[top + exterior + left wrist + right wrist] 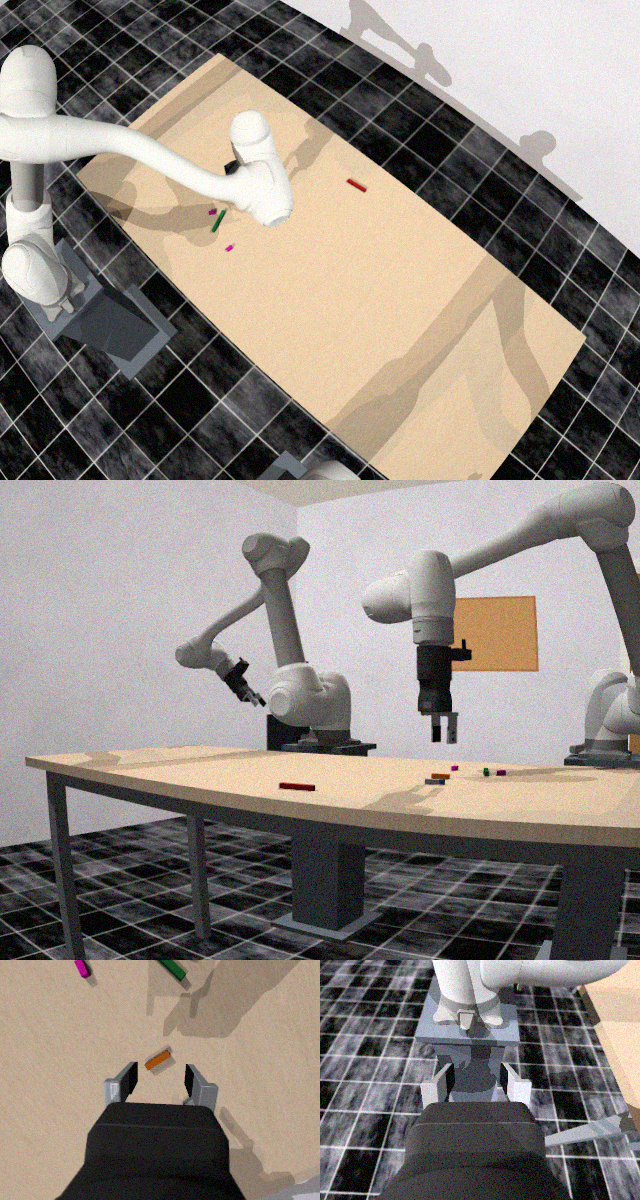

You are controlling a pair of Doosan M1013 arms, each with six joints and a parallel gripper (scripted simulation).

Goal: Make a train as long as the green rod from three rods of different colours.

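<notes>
Now: left hand 10 mm to the left of the orange rod and 90 mm above it. The rest, counted from my left hand: blue rod (80 mm ahead, 30 mm to the left, 90 mm below); then grey rod (80 mm ahead, 10 mm to the left, 90 mm below); then green rod (120 mm behind, 60 mm to the left, 90 mm below).
</notes>
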